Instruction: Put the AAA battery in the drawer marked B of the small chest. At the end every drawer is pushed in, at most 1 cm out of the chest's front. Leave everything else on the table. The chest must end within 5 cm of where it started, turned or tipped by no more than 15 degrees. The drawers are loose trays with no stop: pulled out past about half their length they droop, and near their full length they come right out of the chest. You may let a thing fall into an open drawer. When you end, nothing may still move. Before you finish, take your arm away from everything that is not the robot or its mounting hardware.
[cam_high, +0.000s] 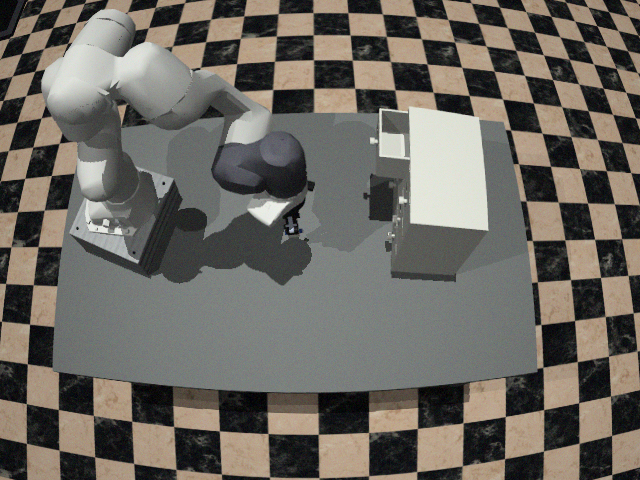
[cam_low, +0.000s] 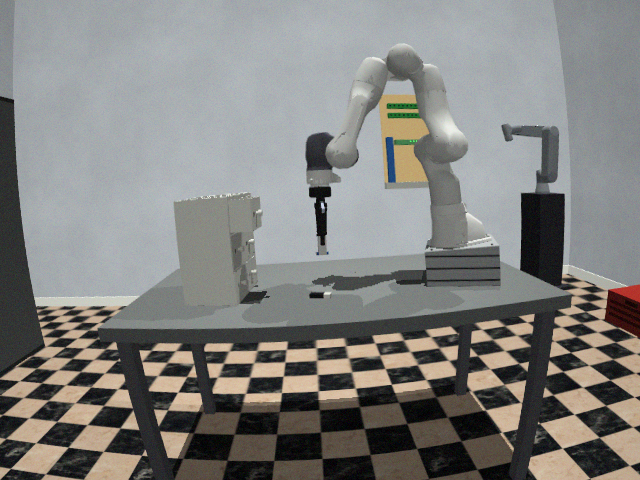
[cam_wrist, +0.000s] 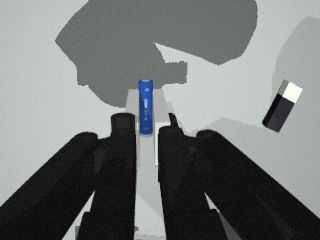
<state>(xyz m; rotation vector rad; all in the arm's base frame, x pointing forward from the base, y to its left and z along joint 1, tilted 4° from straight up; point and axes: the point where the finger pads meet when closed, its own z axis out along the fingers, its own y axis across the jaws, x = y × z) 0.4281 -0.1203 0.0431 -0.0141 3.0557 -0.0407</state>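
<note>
My gripper is now 3 cm short of the black-and-white block, 18 cm to the right of it and 13 cm above it. From my hand the other things lie so: drawer 29 cm ahead, 12 cm to the left, 11 cm above; then blue AAA battery 3 cm below.
</note>
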